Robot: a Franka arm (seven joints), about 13 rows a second.
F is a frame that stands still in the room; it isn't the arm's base.
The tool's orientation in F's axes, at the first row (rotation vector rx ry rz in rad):
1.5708, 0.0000, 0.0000
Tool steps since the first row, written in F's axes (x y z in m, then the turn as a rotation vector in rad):
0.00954, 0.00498, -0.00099, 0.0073, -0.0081, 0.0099
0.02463, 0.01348, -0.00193, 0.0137, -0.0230, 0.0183
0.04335, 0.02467, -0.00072, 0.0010, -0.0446, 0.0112
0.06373, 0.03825, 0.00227, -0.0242, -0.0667, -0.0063
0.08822, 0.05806, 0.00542, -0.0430, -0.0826, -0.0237
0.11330, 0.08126, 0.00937, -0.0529, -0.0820, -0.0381
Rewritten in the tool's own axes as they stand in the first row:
0.00954, -0.00099, -0.00498, 0.0073, 0.0099, 0.0081
0.02463, -0.00193, -0.01348, 0.0137, 0.0183, 0.0230
0.04335, -0.00072, -0.02467, 0.0010, 0.0112, 0.0446
0.06373, 0.00227, -0.03825, -0.0242, -0.0063, 0.0667
0.08822, 0.00542, -0.05806, -0.0430, -0.0237, 0.0826
0.11330, 0.00937, -0.08126, -0.0529, -0.0381, 0.0820

